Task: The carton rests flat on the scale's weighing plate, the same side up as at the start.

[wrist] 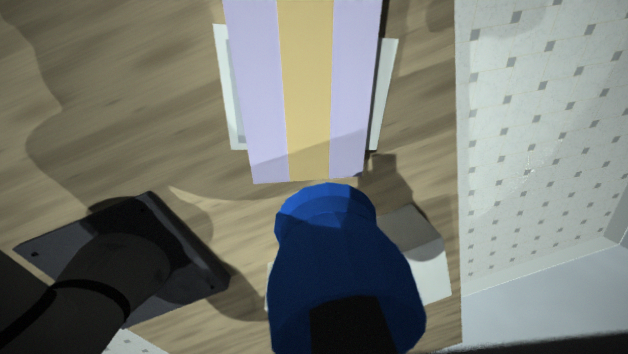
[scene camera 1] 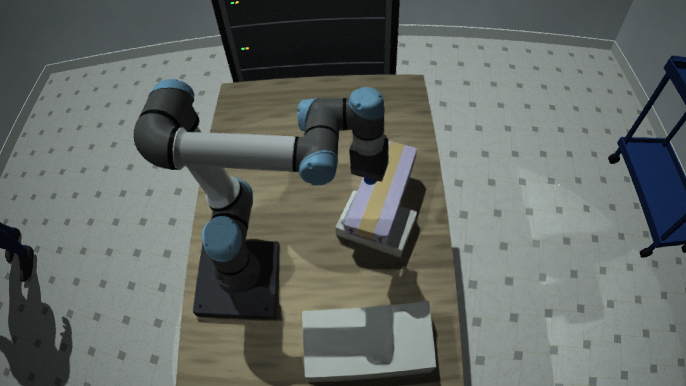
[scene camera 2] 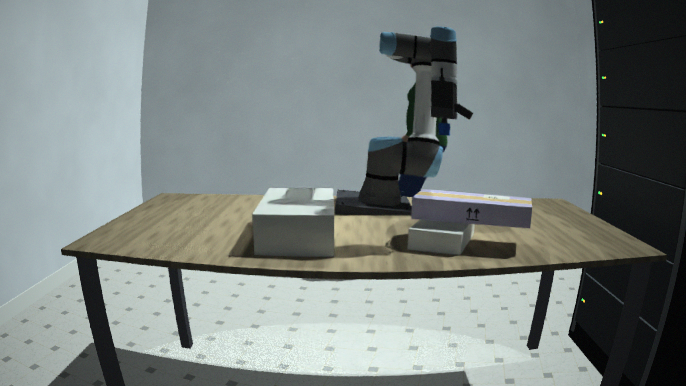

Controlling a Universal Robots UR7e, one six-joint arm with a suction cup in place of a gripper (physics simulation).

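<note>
The carton, lilac with a yellow tape band, lies flat on the white scale. Its long end reaches past the scale toward the dark cabinet. Its taped face is up, and the two arrows on its side point up in scene camera 2. The weighing plate is mostly hidden under the carton. My gripper, a blue suction cup, is open and empty. It hangs high above the carton, with a wide gap to it in scene camera 2.
A large white box stands on the wooden table. A dark cabinet stands by the table's end. A person stands behind the arm. A blue cart is at the right.
</note>
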